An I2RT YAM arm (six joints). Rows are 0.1 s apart.
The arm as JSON. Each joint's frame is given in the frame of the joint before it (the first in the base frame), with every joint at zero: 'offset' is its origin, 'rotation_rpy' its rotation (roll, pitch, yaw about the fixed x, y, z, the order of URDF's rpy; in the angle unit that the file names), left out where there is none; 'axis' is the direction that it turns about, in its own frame. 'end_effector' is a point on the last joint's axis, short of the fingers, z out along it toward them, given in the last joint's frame.
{
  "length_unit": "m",
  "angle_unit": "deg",
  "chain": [
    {
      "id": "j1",
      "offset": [
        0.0,
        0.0,
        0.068
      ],
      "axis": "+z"
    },
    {
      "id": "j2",
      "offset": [
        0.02,
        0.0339,
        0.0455
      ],
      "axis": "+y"
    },
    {
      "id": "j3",
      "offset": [
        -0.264,
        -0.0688,
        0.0
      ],
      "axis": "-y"
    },
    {
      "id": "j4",
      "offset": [
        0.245,
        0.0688,
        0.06
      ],
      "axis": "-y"
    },
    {
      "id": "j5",
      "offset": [
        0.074,
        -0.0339,
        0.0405
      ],
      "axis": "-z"
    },
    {
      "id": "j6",
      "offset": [
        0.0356,
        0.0,
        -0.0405
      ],
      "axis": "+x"
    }
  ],
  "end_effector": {
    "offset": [
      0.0,
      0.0,
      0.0
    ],
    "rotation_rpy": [
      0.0,
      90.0,
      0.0
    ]
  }
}
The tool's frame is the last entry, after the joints.
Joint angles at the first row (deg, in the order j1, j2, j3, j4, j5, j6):
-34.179 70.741 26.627 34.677 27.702 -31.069
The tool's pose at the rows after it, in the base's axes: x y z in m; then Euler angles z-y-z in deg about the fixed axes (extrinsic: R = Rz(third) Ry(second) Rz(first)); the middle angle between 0 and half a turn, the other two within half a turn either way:
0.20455, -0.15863, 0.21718, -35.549, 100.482, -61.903
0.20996, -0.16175, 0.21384, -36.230, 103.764, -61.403
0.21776, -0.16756, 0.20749, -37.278, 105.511, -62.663
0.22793, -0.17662, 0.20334, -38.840, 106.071, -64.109
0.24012, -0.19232, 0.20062, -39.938, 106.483, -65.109
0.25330, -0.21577, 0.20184, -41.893, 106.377, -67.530
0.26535, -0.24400, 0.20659, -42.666, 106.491, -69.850
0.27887, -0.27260, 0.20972, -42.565, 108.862, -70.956
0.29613, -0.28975, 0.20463, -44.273, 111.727, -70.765
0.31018, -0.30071, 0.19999, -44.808, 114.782, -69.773
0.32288, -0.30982, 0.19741, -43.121, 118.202, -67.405
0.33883, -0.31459, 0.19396, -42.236, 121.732, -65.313
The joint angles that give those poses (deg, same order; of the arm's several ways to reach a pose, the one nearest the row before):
-34.188 71.395 27.952 31.639 27.214 -30.090
-34.190 73.002 29.794 27.808 26.370 -29.255
-34.162 76.392 31.397 27.468 27.374 -29.016
-34.401 80.484 33.724 28.410 28.438 -29.864
-35.555 85.445 37.392 29.267 28.228 -30.799
-37.479 90.881 42.914 29.213 28.715 -32.628
-39.889 96.017 49.785 27.367 28.611 -33.373
-41.948 101.297 58.030 21.929 27.316 -32.402
-42.188 106.458 64.729 17.322 26.382 -32.873
-42.122 110.280 70.153 12.598 24.920 -32.422
-42.100 113.505 75.492 7.338 22.129 -30.526
-41.351 116.908 81.080 1.741 20.207 -29.080

